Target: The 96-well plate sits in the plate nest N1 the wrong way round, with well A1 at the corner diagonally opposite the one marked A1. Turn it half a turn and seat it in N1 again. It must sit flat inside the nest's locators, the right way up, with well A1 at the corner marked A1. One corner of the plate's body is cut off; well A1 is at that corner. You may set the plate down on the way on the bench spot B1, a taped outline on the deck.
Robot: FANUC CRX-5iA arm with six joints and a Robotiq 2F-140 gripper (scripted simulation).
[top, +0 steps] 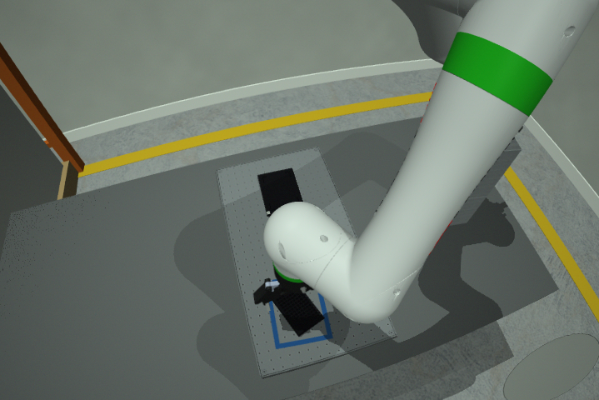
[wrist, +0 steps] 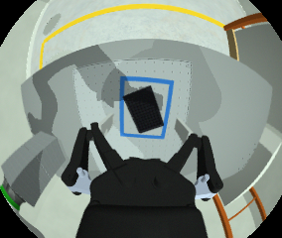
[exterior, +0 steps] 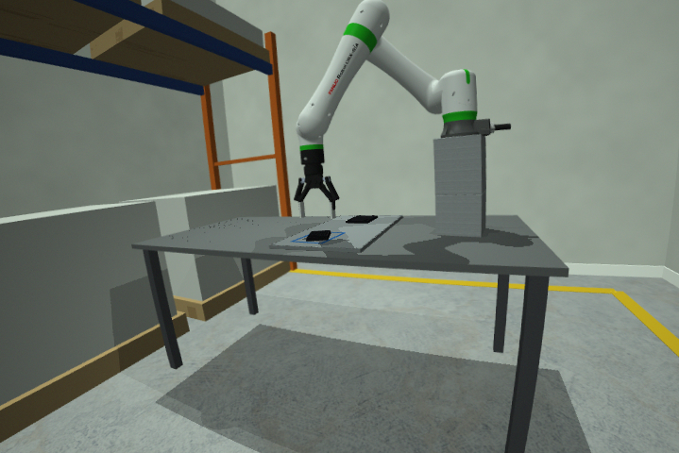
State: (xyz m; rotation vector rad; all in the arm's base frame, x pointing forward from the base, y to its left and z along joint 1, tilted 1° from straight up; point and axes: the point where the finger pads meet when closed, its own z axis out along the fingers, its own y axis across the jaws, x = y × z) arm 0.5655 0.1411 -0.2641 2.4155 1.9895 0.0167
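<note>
The black 96-well plate lies 8 cm below my hand. From my hand the other things lie so: black plate nest N1: 38 cm to the right, 9 cm behind, 8 cm below; white A1 mark: 31 cm to the right, 8 cm below, 3 cm behind.
</note>
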